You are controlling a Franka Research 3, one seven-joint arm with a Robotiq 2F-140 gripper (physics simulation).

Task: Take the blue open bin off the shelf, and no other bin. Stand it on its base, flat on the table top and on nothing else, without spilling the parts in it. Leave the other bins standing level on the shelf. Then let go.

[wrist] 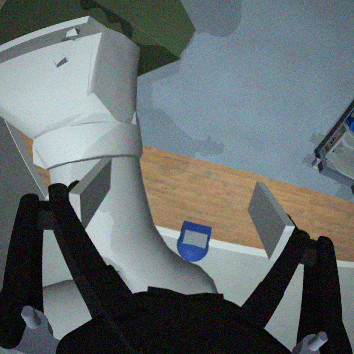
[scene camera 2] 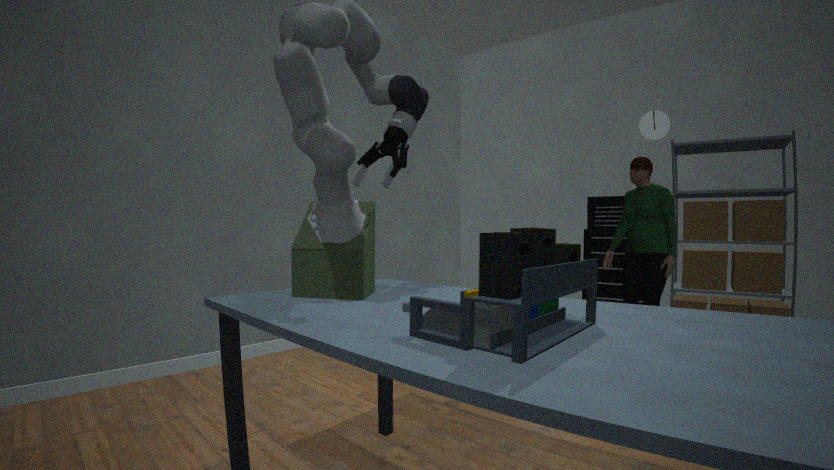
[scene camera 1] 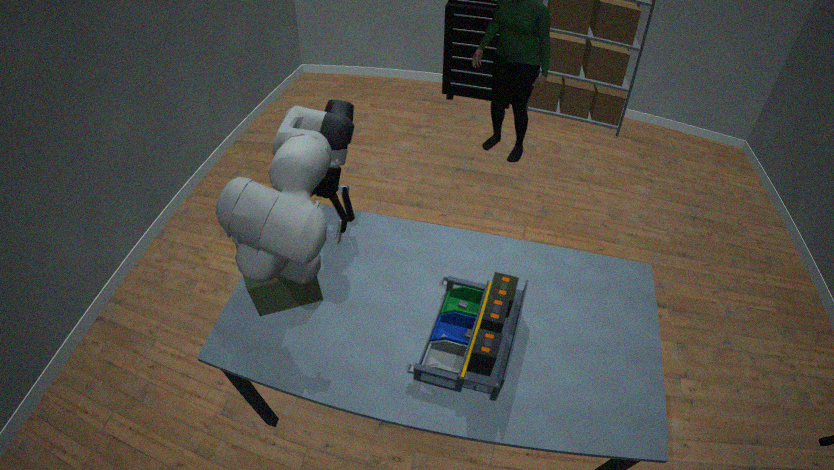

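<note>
The blue open bin (scene camera 1: 448, 332) (scene camera 2: 533, 311) sits in the small grey shelf (scene camera 1: 515, 329) (scene camera 2: 560, 281) (wrist: 336, 175) on the table top (scene camera 1: 373, 356) (scene camera 2: 671, 373) (wrist: 250, 75), between a green bin (scene camera 1: 458, 302) (scene camera 2: 548, 306) and a light grey bin (scene camera 1: 444, 357). Small grey parts show in the blue bin; a sliver of the blue bin (wrist: 351, 122) shows at the right edge of the wrist view. My gripper (scene camera 1: 345, 226) (scene camera 2: 374, 179) (wrist: 182, 184) is open and empty, high up near the arm's base and far from the shelf.
Dark boxes with orange labels (scene camera 1: 483, 357) (scene camera 2: 501, 263) stand on the shelf's upper level, behind a yellow bar (scene camera 1: 475, 337) (scene camera 2: 471, 293). The green pedestal (scene camera 1: 285, 296) (scene camera 2: 326, 271) (wrist: 165, 30) carries the arm. A person (scene camera 1: 519, 35) (scene camera 2: 648, 218) stands beyond the table.
</note>
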